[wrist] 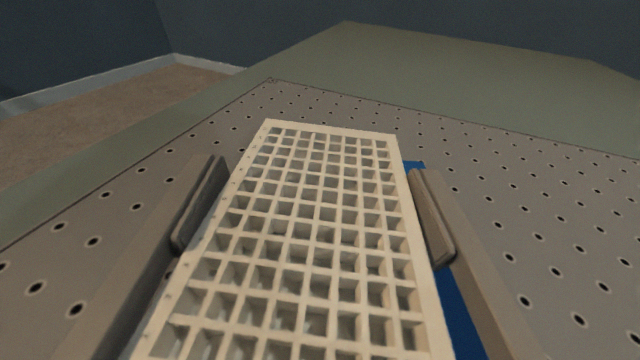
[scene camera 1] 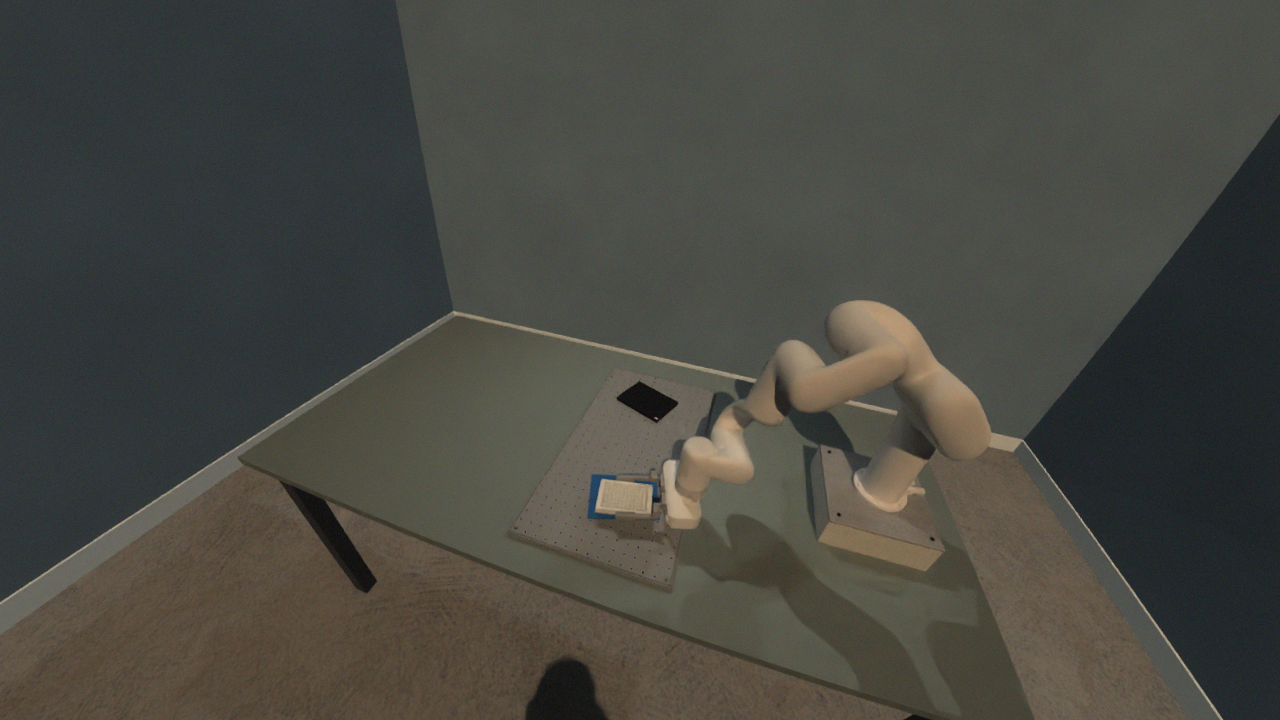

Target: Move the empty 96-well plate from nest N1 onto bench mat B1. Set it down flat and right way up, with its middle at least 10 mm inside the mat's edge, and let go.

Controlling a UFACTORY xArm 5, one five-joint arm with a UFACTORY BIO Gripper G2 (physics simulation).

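Places are measured from the arm's base along level axes (x back, y left, z down), in millimetres.
Pixels of known places: hand, tool point: (wrist: 317,209) (scene camera 1: 625,497); arm's base, link origin: (scene camera 1: 878,490).
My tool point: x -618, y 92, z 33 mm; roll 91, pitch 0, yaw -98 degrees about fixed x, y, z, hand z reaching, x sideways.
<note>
For each thing: its top centre in the pictures, then the offset to it from my tool point. Level surfaces: height alone.
- cream 96-well plate, top centre: (wrist: 318,202) (scene camera 1: 625,495) dx +0, dy +0, dz -5 mm
- blue bench mat B1, surface height: dz +37 mm
- black nest N1, top centre: (scene camera 1: 647,398) dx +16, dy -405, dz +25 mm
- grey perforated board, surface height: dz +39 mm
- green table, surface height: dz +52 mm
The cream 96-well plate (scene camera 1: 617,497) (wrist: 327,210) is level and right way up, with its open wells facing up. My gripper (scene camera 1: 633,496) (wrist: 316,212) is shut on it, one finger pad along each long side. The plate is over the blue bench mat B1 (scene camera 1: 592,508) (wrist: 459,310), very low over it or resting on it; I cannot tell which. Blue shows around the plate in the scene view, and beside and beyond the right finger pad in the wrist view. The black nest N1 (scene camera 1: 646,401) is empty, farther back.
A grey perforated board (scene camera 1: 572,465) (wrist: 540,200) lies under the mat and the nest on the green table (scene camera 1: 429,429) (wrist: 450,65). The arm reaches in from its base block (scene camera 1: 872,541) at the right.
</note>
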